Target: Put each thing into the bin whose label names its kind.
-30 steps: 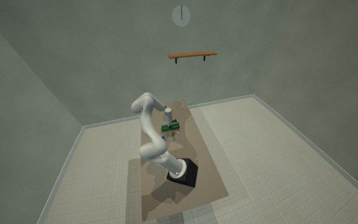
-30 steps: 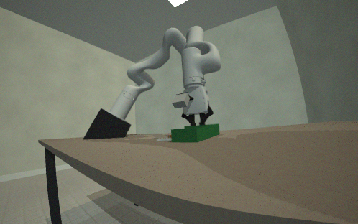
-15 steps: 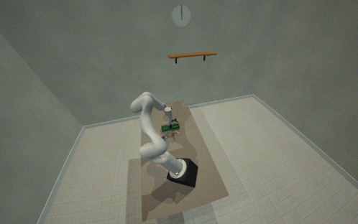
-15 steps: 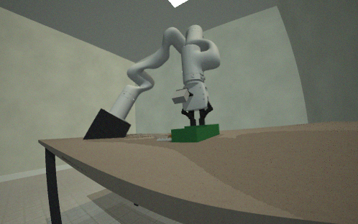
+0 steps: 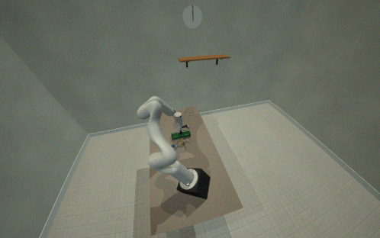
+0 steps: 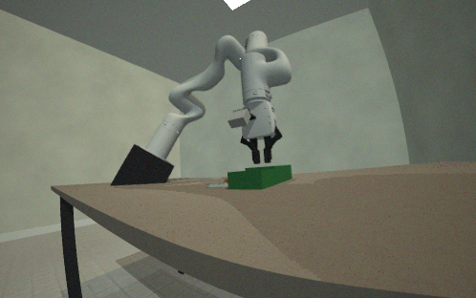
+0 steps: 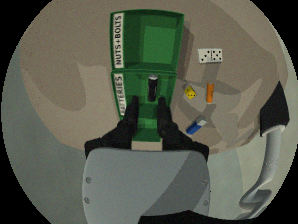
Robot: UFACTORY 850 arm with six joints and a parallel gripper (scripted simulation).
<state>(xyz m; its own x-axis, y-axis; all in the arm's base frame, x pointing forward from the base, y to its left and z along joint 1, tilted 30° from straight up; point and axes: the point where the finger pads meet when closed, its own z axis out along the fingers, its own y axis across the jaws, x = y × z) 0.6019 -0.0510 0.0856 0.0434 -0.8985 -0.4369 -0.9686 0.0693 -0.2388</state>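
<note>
The orange battery is 130 mm behind my hand and 70 mm below it. Also, from my hand: white domino 100 mm behind, 80 mm to the right, 70 mm below; then yellow die 80 mm behind, 70 mm below; then black battery 10 mm behind, 60 mm below.
</note>
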